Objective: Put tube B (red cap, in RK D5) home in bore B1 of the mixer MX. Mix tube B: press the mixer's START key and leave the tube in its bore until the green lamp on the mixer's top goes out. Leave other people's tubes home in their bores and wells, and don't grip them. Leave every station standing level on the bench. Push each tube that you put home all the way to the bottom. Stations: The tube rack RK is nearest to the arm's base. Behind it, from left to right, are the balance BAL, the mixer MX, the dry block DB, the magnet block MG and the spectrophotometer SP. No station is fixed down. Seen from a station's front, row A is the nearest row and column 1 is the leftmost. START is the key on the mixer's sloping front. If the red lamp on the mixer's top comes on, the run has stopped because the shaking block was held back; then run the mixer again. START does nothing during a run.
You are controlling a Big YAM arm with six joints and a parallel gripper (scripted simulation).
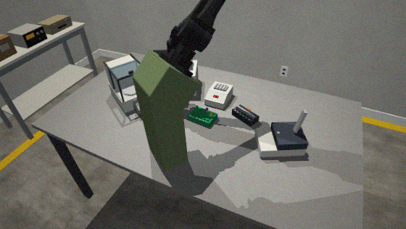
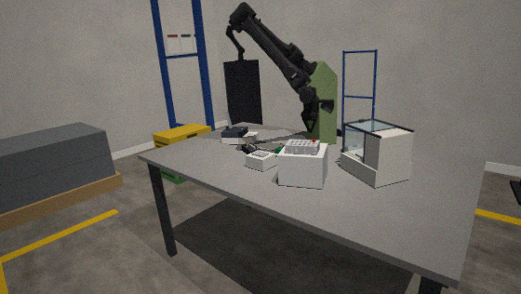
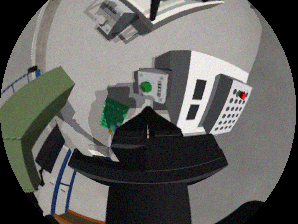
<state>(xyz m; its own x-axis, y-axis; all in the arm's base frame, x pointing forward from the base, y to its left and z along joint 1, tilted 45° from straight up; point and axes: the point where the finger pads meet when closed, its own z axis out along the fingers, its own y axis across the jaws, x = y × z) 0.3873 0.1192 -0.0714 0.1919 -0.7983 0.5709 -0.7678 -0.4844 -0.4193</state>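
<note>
My gripper is now 100 mm above the green start key. The rest, counted from my hand: purple-capped tube (180 mm to the right, 140 mm below, 70 mm behind); then tube B (150 mm ahead, 80 mm to the left, 10 mm below); then grey shaking block (170 mm ahead, 40 mm to the left, 20 mm below).
</note>
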